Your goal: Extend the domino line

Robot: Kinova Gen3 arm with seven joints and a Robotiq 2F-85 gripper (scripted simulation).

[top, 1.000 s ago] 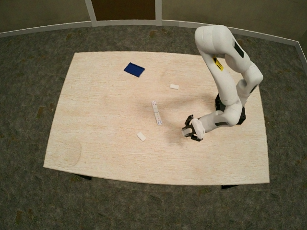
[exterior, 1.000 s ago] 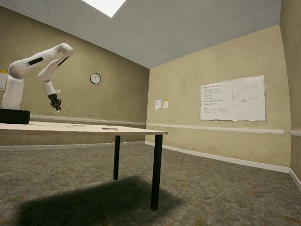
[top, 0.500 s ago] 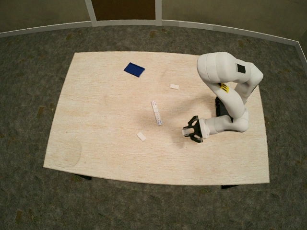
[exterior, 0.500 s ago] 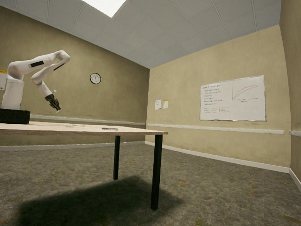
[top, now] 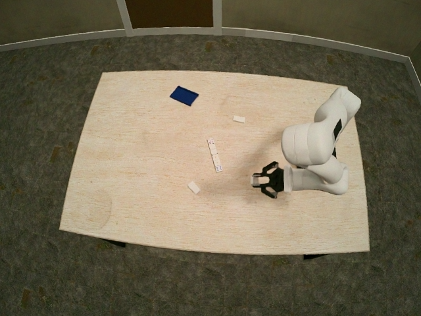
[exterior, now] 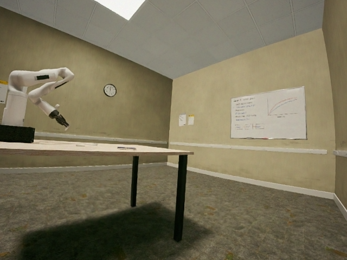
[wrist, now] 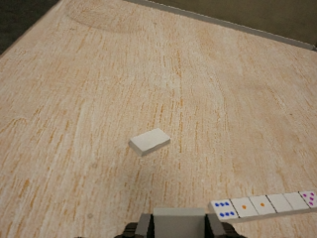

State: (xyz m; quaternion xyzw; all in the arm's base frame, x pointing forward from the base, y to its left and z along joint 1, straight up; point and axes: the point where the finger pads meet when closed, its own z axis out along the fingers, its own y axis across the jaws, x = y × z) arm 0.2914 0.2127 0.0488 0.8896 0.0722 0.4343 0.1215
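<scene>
Now: the white domino 1 cm ahead of my hand, 1 cm to the right of it and 2 cm below it.
</scene>
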